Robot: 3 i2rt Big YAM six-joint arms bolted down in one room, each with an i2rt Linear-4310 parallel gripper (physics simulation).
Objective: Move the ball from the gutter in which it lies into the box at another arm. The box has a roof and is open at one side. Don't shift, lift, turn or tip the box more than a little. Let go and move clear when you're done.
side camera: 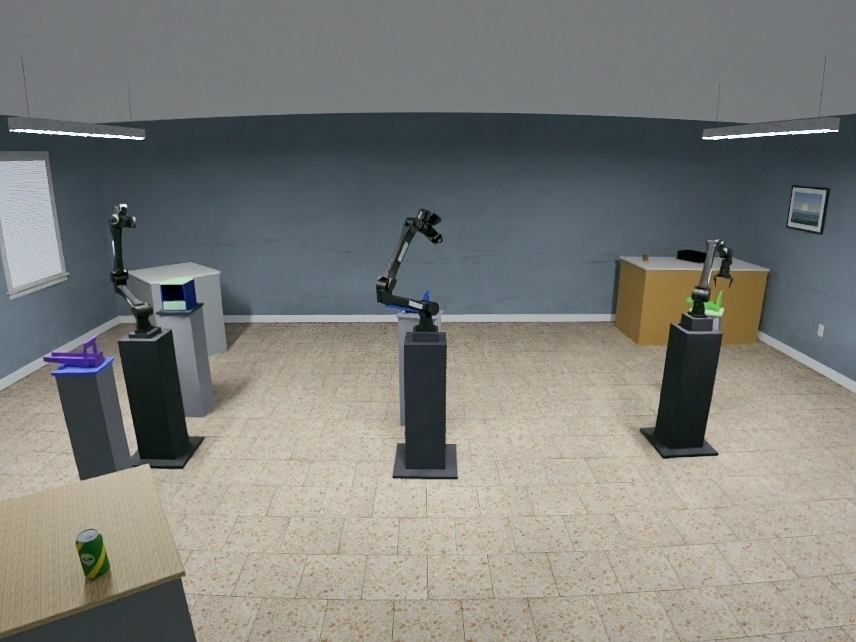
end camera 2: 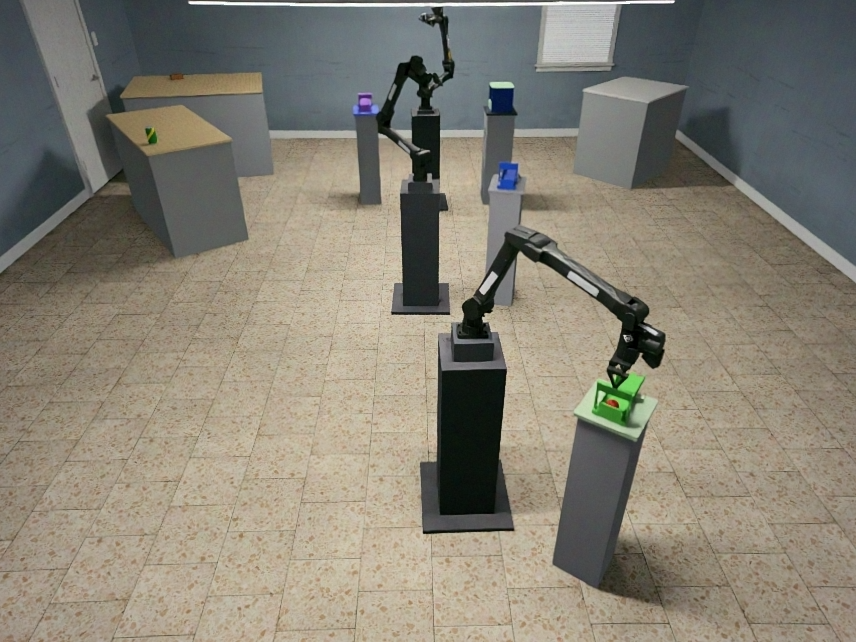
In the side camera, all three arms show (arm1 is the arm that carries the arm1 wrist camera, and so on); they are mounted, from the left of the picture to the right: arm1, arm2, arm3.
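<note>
A red ball (end camera 2: 612, 404) lies in the green gutter (end camera 2: 631, 386) (side camera: 714, 309) on the pale green stand top. The dark blue box (end camera 2: 501, 98) (side camera: 187, 294) with a light green roof stands upright; its open side shows in the side camera. Arm3's gripper (side camera: 723, 282) is open above the green gutter. In end camera 2, the nearest arm's gripper (end camera 2: 616, 381) is just above the gutter, beyond the ball. Arm1's gripper (side camera: 132, 221) is raised high near the box's stand. Arm2's gripper (side camera: 437, 239) is high over its pedestal. The finger states of arm1 and arm2 are too small to tell.
A blue gutter (end camera 2: 508, 176) (side camera: 423, 301) and a purple gutter (end camera 2: 365, 102) (side camera: 76, 357) stand on other narrow stands. A green can (end camera 2: 151, 135) (side camera: 92, 554) stands on a wood-topped table. A grey block (end camera 2: 622, 131) stands near the far wall in end camera 2.
</note>
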